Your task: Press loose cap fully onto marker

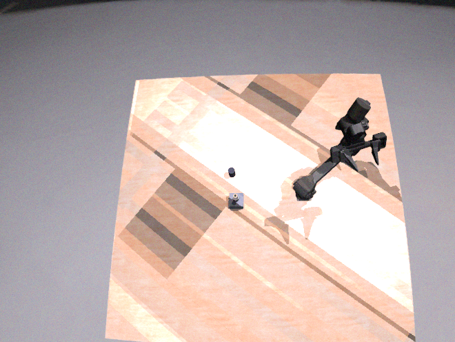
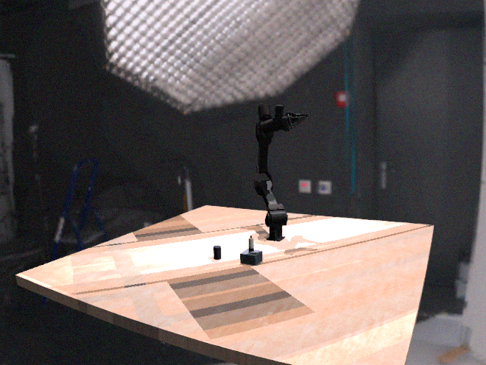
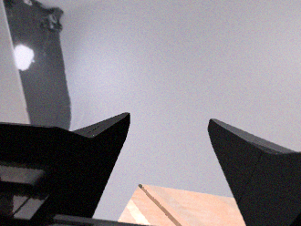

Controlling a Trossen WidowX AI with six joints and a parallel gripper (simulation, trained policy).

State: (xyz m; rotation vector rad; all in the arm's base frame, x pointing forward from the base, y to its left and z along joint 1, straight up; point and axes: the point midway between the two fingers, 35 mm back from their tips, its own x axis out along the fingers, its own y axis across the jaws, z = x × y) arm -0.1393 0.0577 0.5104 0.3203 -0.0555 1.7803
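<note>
The dark cap is 490 mm below my gripper tip, 470 mm ahead of it and 190 mm to the right of it. From my gripper tip the other things lie so: blue-grey holder block: 500 mm below, 440 mm ahead, 60 mm to the right.
</note>
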